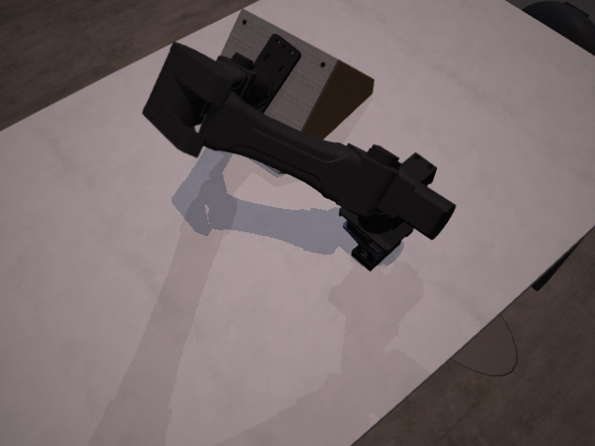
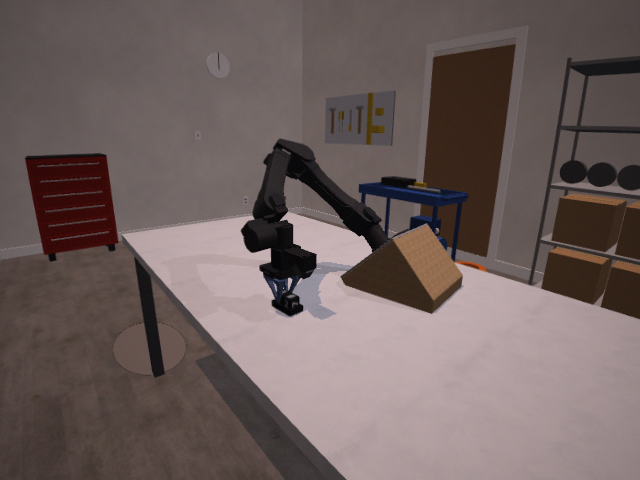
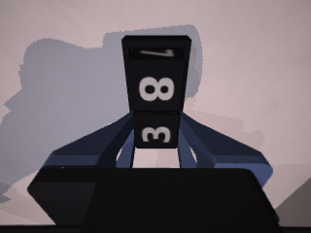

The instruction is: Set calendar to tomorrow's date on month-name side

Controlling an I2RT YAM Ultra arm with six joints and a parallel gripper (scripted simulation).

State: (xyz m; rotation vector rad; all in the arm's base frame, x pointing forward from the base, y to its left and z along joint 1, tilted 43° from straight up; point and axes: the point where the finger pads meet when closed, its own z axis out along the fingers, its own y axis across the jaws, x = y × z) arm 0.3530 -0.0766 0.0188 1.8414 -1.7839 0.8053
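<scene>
Right now my hand is right at the black cube. From my hand the other things lie so: black tray: 2 cm to the left, 2 cm below.
</scene>
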